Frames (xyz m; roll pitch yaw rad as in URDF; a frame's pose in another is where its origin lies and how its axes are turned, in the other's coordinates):
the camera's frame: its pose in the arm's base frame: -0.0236 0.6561 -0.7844 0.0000 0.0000 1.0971
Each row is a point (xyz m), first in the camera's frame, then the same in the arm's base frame.
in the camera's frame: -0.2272 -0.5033 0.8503
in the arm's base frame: 0.3206 0.2243 0.0659
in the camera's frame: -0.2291 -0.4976 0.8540
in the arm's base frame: 0.3147 0.2252 0.0696
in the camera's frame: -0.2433 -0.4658 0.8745
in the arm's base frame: 0.2799 0.2271 0.0901
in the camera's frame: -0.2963 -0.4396 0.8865
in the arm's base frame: 0.2324 0.1919 0.1021
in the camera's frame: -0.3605 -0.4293 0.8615
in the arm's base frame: 0.1940 0.1395 0.0771
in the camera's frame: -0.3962 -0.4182 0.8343
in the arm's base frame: 0.1678 0.1128 0.0499
